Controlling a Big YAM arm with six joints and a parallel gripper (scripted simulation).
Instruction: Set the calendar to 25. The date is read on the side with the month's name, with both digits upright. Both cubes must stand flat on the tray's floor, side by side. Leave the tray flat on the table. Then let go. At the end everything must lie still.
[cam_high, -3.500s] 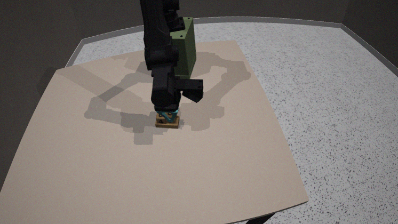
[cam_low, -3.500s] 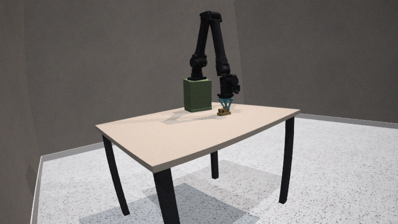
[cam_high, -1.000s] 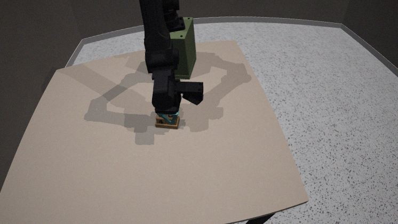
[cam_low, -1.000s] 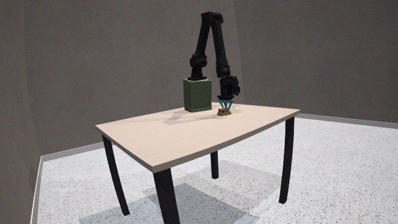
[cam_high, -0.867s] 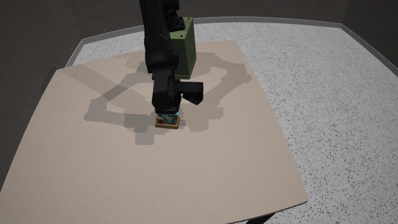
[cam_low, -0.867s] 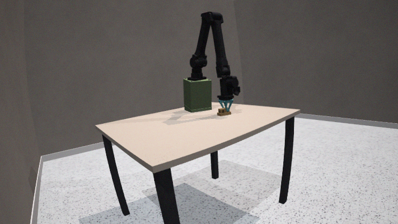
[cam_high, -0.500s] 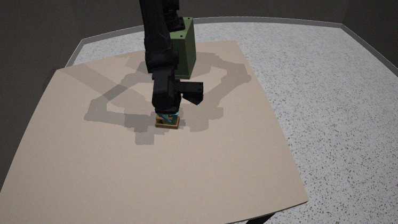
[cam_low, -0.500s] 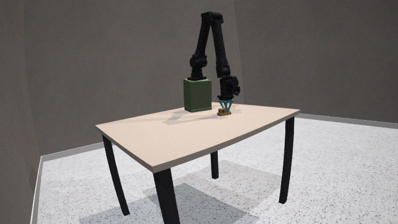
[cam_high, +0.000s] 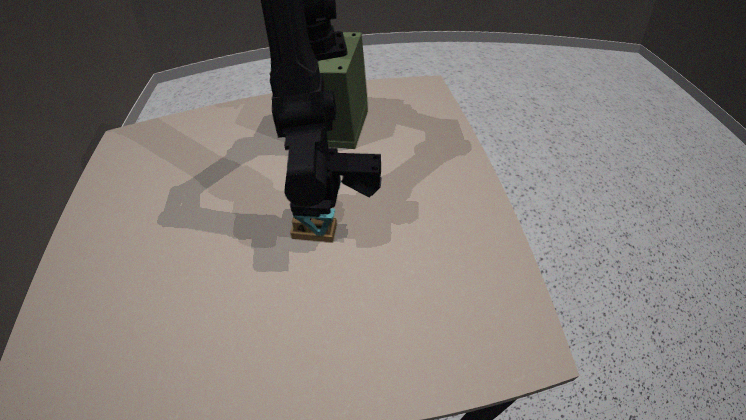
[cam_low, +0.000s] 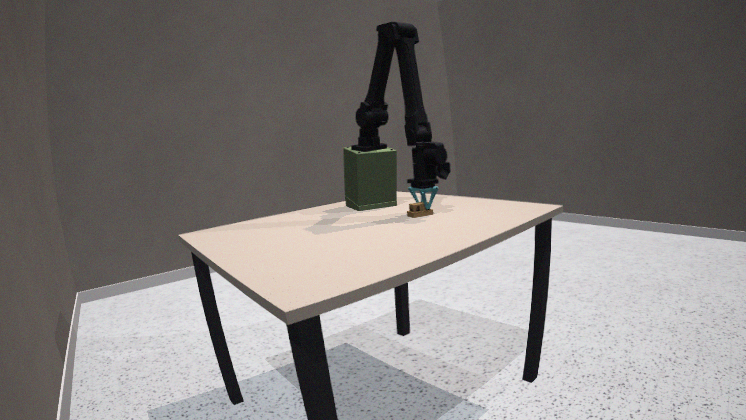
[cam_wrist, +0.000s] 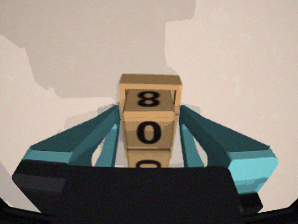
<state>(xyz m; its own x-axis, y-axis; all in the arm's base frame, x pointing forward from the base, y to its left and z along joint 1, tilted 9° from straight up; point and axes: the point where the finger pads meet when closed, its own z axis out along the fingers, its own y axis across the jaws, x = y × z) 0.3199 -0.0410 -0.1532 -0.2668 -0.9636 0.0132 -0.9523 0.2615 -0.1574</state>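
Right now my hand is 1 cm past the wooden tray, 2 cm to the left of it and 2 cm above it.
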